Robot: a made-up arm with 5 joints. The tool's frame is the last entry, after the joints. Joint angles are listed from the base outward.
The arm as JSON. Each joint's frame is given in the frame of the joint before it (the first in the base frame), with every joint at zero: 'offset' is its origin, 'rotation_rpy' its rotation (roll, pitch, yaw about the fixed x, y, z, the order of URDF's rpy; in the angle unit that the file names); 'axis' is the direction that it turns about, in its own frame. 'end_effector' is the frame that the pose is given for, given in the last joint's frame.
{
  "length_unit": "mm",
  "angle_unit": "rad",
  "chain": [
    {
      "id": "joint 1",
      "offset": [
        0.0,
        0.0,
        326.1
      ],
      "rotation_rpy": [
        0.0,
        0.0,
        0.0
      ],
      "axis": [
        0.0,
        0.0,
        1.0
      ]
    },
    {
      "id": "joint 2",
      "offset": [
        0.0,
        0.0,
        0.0
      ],
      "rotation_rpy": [
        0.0,
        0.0,
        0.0
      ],
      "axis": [
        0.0,
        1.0,
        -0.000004
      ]
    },
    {
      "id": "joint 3",
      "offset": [
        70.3,
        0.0,
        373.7
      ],
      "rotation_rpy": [
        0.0,
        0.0,
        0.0
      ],
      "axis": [
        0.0,
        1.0,
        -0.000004
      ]
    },
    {
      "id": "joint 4",
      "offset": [
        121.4,
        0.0,
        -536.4
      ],
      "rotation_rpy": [
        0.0,
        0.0,
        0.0
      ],
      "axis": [
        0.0,
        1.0,
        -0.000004
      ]
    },
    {
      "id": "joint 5",
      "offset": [
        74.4,
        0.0,
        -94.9
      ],
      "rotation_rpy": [
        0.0,
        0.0,
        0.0
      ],
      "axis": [
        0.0,
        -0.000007,
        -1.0
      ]
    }
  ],
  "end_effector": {
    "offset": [
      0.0,
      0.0,
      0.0
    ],
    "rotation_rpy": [
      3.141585,
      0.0,
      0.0
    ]
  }
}
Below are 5 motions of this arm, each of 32 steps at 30 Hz.
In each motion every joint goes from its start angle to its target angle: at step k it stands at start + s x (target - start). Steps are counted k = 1, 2, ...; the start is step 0. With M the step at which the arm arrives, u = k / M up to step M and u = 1 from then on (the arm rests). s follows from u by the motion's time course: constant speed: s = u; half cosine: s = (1 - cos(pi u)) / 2; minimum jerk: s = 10 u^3 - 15 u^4 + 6 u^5.
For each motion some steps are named. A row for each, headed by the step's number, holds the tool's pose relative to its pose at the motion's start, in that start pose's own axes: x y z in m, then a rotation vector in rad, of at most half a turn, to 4 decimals.
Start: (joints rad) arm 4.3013 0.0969 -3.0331 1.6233 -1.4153
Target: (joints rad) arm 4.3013 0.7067 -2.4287 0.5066 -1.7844
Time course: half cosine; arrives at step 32
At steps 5, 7, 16, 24, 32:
5: 0.0013 0.0081 0.0524 0.0057 -0.0008 -0.0218
7: 0.0020 0.0127 0.1012 0.0110 -0.0015 -0.0419
16: -0.0053 -0.0340 0.4458 0.0487 -0.0031 -0.1845
24: -0.0301 -0.1920 0.7224 0.0836 0.0002 -0.3149
32: -0.0446 -0.2846 0.8160 0.0980 0.0028 -0.3688

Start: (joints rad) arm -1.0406 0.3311 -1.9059 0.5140 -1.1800
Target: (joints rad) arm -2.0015 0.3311 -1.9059 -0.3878 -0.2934
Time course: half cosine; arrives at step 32
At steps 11, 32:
11: -0.1913 0.0866 -0.0436 -0.3230 -0.0907 0.3291
32: -0.6382 0.1362 -0.3864 -1.3348 -0.0527 0.8146

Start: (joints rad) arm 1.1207 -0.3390 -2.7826 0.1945 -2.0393
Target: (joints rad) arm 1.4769 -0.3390 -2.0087 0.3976 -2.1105
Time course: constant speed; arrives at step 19
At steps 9, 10, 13, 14, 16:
9: 0.1155 -0.2159 0.0696 0.3740 0.2802 0.1205
10: 0.1334 -0.2381 0.0712 0.4125 0.3160 0.1322
13: 0.1915 -0.3011 0.0684 0.5243 0.4285 0.1650
14: 0.2123 -0.3207 0.0650 0.5602 0.4676 0.1750
16: 0.2553 -0.3574 0.0541 0.6299 0.5485 0.1936

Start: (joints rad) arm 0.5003 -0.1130 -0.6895 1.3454 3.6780
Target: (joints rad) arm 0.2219 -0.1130 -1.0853 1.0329 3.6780
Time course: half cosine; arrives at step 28
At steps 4, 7, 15, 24, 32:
4: -0.0064 -0.0046 -0.0134 -0.0239 -0.0266 0.0119
7: -0.0183 -0.0147 -0.0398 -0.0695 -0.0793 0.0360
15: -0.0579 -0.0747 -0.1521 -0.2463 -0.3108 0.1466
24: -0.0752 -0.1549 -0.2575 -0.3895 -0.5470 0.2639
32: -0.0757 -0.1662 -0.2702 -0.4054 -0.5776 0.2792

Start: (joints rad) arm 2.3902 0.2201 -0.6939 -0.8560 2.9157
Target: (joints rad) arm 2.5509 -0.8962 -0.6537 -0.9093 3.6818
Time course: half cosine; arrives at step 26
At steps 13, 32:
13: -0.2903 -0.0232 -0.1601 -0.0623 -0.5703 0.3759
32: -0.4482 -0.0549 -0.4437 -0.3439 -1.1163 0.7336

